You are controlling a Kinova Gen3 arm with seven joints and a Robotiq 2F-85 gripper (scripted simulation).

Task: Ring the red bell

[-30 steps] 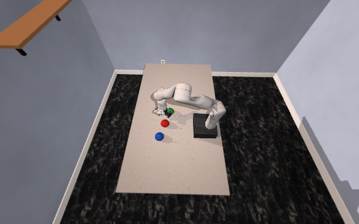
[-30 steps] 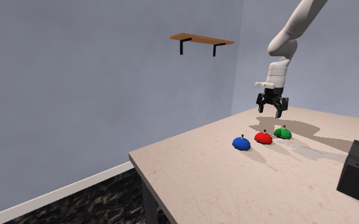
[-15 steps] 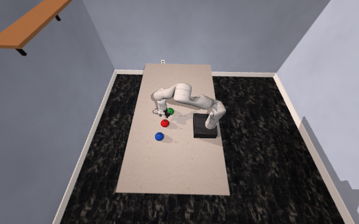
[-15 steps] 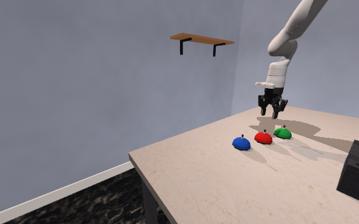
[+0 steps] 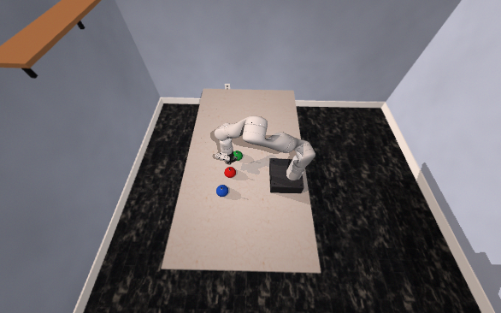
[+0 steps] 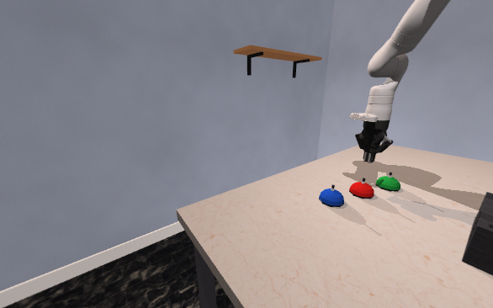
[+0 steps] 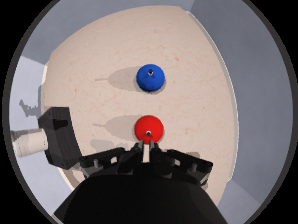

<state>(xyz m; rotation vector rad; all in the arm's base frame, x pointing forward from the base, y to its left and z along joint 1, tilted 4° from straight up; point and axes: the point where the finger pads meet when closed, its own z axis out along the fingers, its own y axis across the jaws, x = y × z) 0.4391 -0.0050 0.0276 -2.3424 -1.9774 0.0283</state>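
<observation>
Now: the red bell 11 cm below my hand. The rest, counted from my hand: blue bell: 15 cm to the left, 11 cm below, 3 cm ahead; then green bell: 15 cm to the right, 11 cm below, 2 cm behind.
</observation>
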